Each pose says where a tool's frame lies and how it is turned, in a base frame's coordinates. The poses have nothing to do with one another.
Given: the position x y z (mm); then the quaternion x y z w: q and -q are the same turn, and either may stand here.
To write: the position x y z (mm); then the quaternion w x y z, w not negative. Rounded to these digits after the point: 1 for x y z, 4 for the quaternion.
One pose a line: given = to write
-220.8 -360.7 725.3 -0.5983 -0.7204 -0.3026 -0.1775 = -220.8 -360.7 725.3 0.1775 0.5983 0.7204 0.3026
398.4 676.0 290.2 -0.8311 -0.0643 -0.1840 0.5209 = 398.4 676.0 290.2 0.5209 -0.8311 -0.0643 -0.1840
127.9 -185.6 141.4 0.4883 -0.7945 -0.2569 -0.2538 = 127.9 -185.6 141.4 0.2538 -0.4883 0.7945 0.2569
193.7 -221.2 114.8 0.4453 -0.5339 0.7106 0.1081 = 193.7 -221.2 114.8 0.1081 0.4453 -0.5339 0.7106
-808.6 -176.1 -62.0 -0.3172 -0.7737 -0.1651 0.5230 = -808.6 -176.1 -62.0 0.5230 -0.3172 -0.7737 -0.1651
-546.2 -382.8 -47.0 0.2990 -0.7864 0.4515 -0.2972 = -546.2 -382.8 -47.0 0.2972 -0.2990 0.7864 -0.4515
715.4 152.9 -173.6 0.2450 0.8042 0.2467 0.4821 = 715.4 152.9 -173.6 0.4821 0.2450 0.8042 0.2467
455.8 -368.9 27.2 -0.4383 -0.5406 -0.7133 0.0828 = 455.8 -368.9 27.2 0.0828 -0.4383 -0.5406 -0.7133
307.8 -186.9 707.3 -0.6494 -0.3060 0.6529 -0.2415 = 307.8 -186.9 707.3 0.2415 0.6494 0.3060 -0.6529
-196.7 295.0 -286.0 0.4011 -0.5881 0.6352 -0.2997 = -196.7 295.0 -286.0 0.2997 -0.4011 0.5881 -0.6352
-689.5 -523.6 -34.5 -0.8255 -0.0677 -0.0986 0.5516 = -689.5 -523.6 -34.5 0.5516 -0.8255 -0.0677 -0.0986
